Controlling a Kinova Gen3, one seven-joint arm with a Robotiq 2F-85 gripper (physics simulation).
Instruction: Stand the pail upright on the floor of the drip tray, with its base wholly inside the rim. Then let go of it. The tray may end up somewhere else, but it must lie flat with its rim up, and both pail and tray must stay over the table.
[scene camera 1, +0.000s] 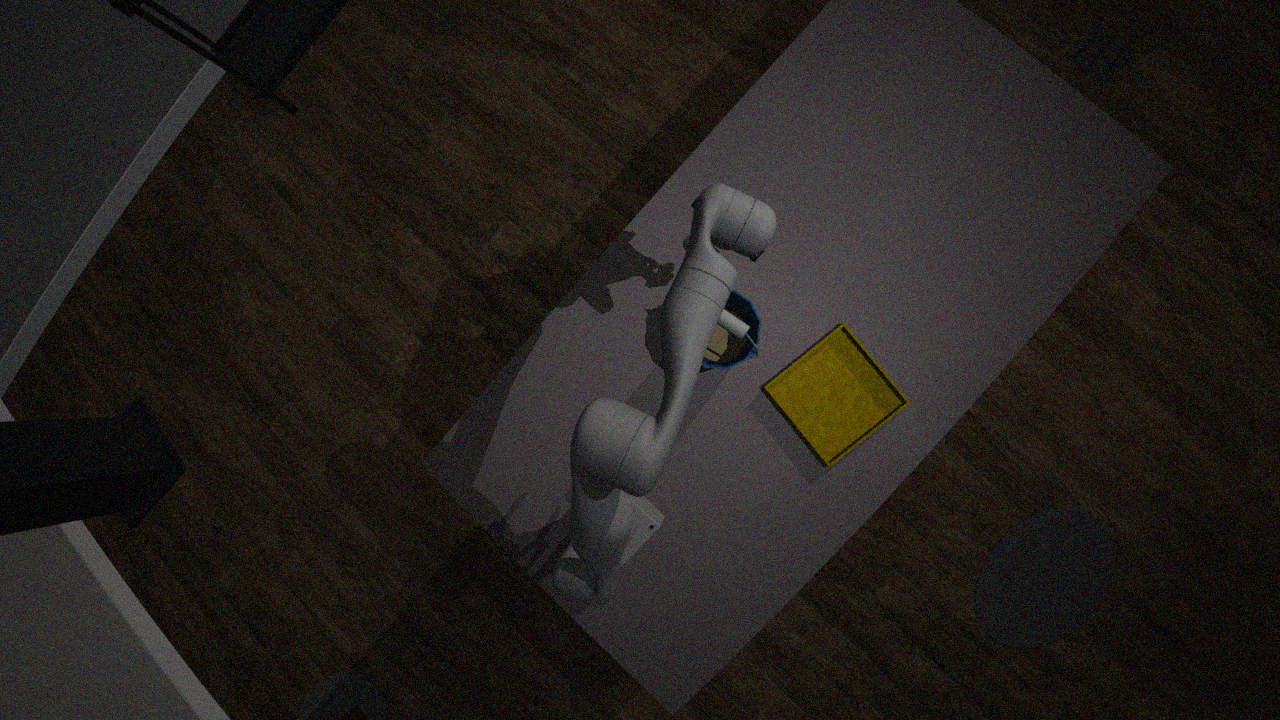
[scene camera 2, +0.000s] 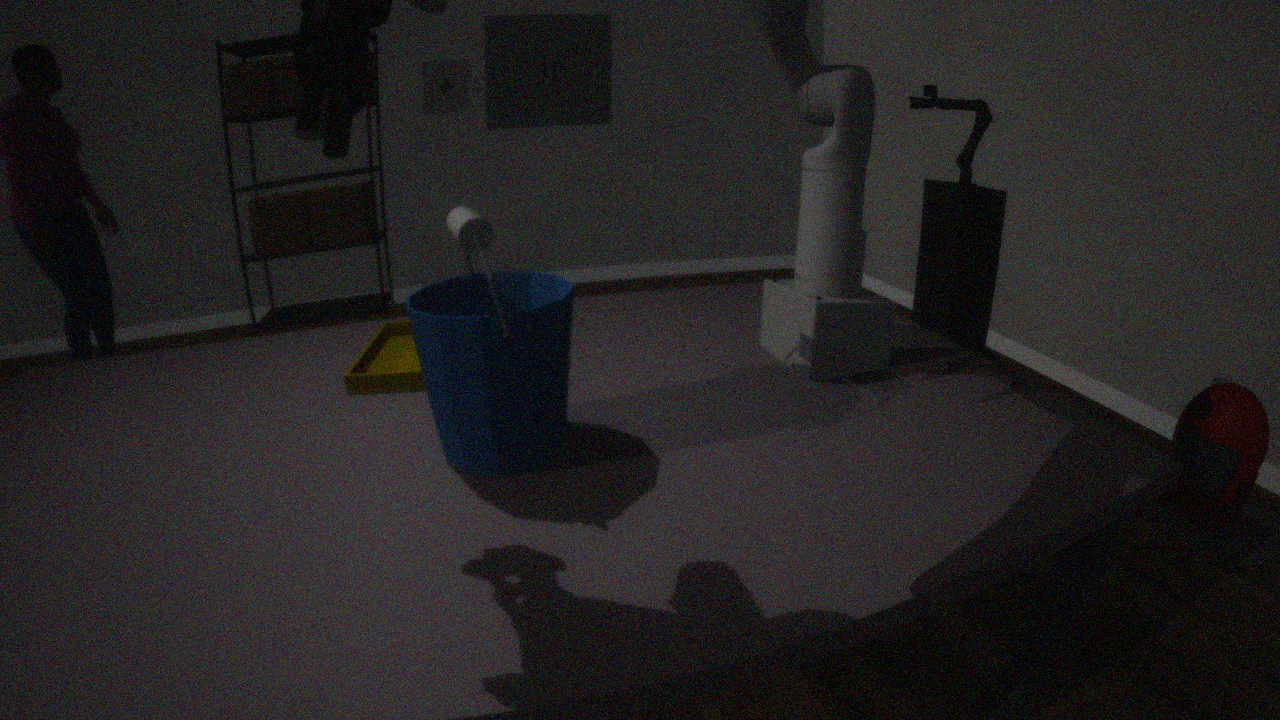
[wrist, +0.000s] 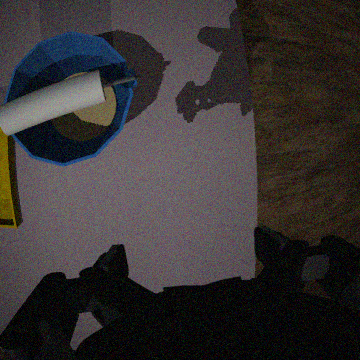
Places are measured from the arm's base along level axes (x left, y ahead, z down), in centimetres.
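Where they show: gripper, fingertip midpoint: (scene camera 2: 322, 149) (wrist: 190, 250); arm's base, link origin: (scene camera 2: 824, 290).
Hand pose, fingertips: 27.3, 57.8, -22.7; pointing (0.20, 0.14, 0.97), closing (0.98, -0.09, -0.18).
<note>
Things, the pixels of their top centre, and the offset from my fingertips, as dx, dy, dz. Level surfaces: height alone.
- white grip, top centre: (wrist: 44, 99) (scene camera 2: 467, 211) (scene camera 1: 723, 317) -10.8, -10.7, +7.7
- yellow drip tray, top centre: (scene camera 2: 436, 341) (scene camera 1: 837, 394) -39.3, -1.8, +30.5
- table, surface height: dz +33.2
A blue pail (scene camera 1: 748, 309) (scene camera 2: 501, 385) (wrist: 92, 148) stands upright on the table, beside the yellow tray and apart from it. Its handle is raised, with a white grip (scene camera 1: 733, 324) (scene camera 2: 469, 226) (wrist: 55, 102) above the rim. The yellow drip tray (scene camera 1: 832, 398) (scene camera 2: 384, 384) (wrist: 5, 180) lies flat with its rim up; the pail hides part of it in scene camera 2. My gripper (scene camera 2: 323, 143) (wrist: 190, 250) is open and empty. It hangs above the table, higher than the pail, left of it in scene camera 2. The arm hides it in scene camera 1.
The table (scene camera 1: 966, 205) (scene camera 2: 223, 537) (wrist: 200, 190) has its edge at the right of the wrist view, with wooden floor beyond. The arm's base (scene camera 2: 787, 322) stands on the table. A shelf rack (scene camera 2: 234, 192) and a person (scene camera 2: 53, 179) are in the background.
</note>
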